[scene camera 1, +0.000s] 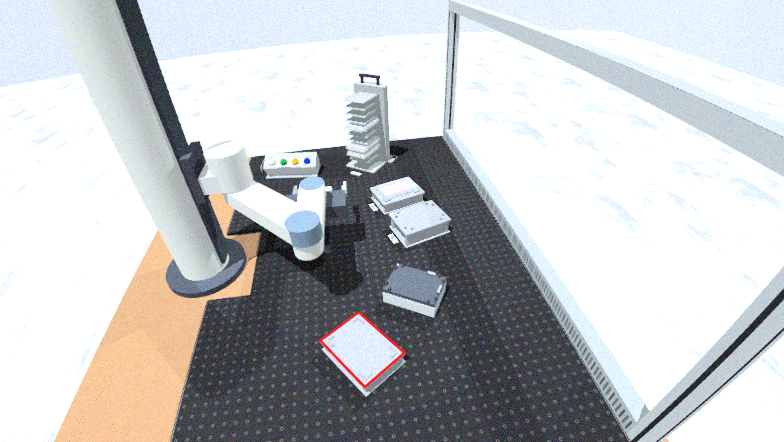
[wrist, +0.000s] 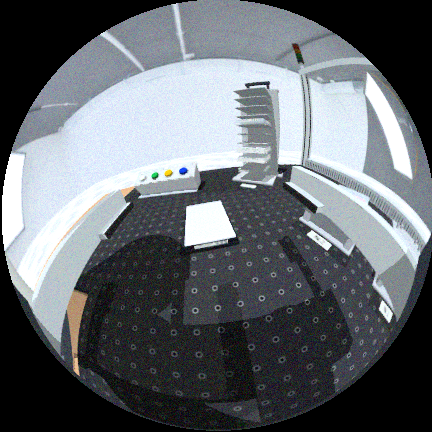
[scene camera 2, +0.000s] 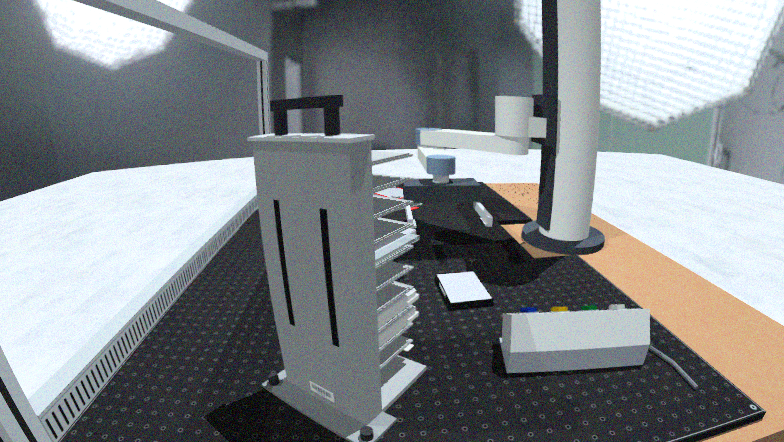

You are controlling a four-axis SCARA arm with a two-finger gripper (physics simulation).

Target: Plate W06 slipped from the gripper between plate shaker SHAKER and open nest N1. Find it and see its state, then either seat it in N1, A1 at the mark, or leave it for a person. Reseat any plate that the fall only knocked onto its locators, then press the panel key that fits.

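Places are measured from the arm's base along level axes (x ahead, y up, z right), in metres.
Pixels of known places: gripper, between the fingertips: [wrist: 204, 182] [scene camera 2: 451, 222]; arm's base, origin of its link: [scene camera 1: 207, 267] [scene camera 2: 562, 238].
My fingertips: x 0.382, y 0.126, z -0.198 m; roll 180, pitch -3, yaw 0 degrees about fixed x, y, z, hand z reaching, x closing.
For each thing: its middle in the pictures, then the offset to it from my fingertips. "spot": a spot on its surface instead.
- white plate, middle of its body: [wrist: 206, 221] [scene camera 2: 462, 289] dx -0.008, dy -0.106, dz -0.091 m
- nest with corner locators, middle of its body: [scene camera 1: 419, 221] dx +0.308, dy -0.080, dz +0.161 m
- pinkish plate, middle of its body: [wrist: 348, 197] [scene camera 1: 397, 186] dx +0.268, dy -0.053, dz -0.018 m
- dark-topped unit, a spot on its surface: [scene camera 1: 415, 285] spot: dx +0.233, dy -0.059, dz +0.445 m
- panel, middle of its body: [scene camera 2: 575, 330] [wrist: 165, 178] [scene camera 1: 291, 163] dx -0.131, dy -0.072, dz -0.322 m
- tall plate hotel, middle of its body: [scene camera 2: 339, 261] [wrist: 257, 126] [scene camera 1: 367, 122] dx +0.203, dy +0.070, dz -0.340 m
- pale block with a red-outlined top, middle of its body: [scene camera 1: 362, 350] [scene camera 2: 394, 197] dx +0.076, dy -0.091, dz +0.591 m
A white plate [scene camera 2: 465, 288] [wrist: 210, 222] lies flat on the dark mat, a plain face up with no wells visible; a pale label strip shows on its near edge in the wrist view, too small to read. In scene camera 1 the arm hides it. My gripper [scene camera 1: 320, 187] [scene camera 2: 447, 214] [wrist: 204, 182] is open and empty, its fingers wide apart, above the mat and short of the plate. A nest with corner locators [scene camera 1: 420, 221] stands beside one bearing a pinkish plate [scene camera 1: 398, 189]. The dark-topped unit [scene camera 1: 415, 285] looks like the shaker. The panel [scene camera 1: 290, 164] [scene camera 2: 573, 340] [wrist: 167, 182] has white, green, yellow and blue keys.
A tall plate hotel [scene camera 1: 382, 120] [scene camera 2: 323, 263] [wrist: 275, 135] with shelves stands beyond the nests. A pale block with a red-outlined top [scene camera 1: 362, 349] stands near the front. The arm's column [scene camera 1: 148, 142] [scene camera 2: 576, 120] rises at one side. A metal frame [scene camera 1: 451, 76] borders the opposite side.
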